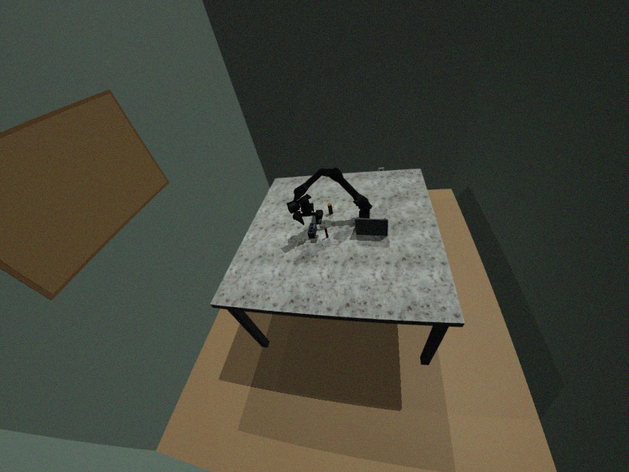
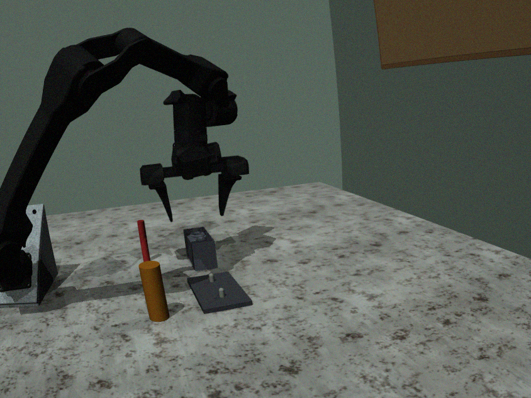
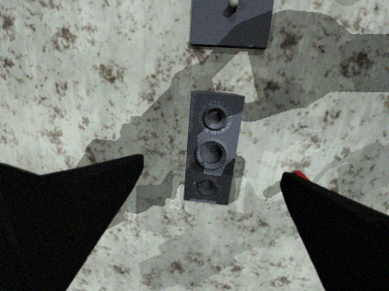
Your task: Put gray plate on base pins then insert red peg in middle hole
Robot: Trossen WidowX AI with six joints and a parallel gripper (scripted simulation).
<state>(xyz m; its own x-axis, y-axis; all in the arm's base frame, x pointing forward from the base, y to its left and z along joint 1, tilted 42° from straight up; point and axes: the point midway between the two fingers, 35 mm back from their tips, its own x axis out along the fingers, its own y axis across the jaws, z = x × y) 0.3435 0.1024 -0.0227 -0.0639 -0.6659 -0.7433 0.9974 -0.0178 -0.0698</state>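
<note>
Now: the gray plate 40 mm below my gripper tip. The rest, counted from my gripper tip: orange cylinder 200 mm to the right, 90 mm behind, 40 mm below; then red peg 100 mm behind, 40 mm below, 30 mm to the left.
</note>
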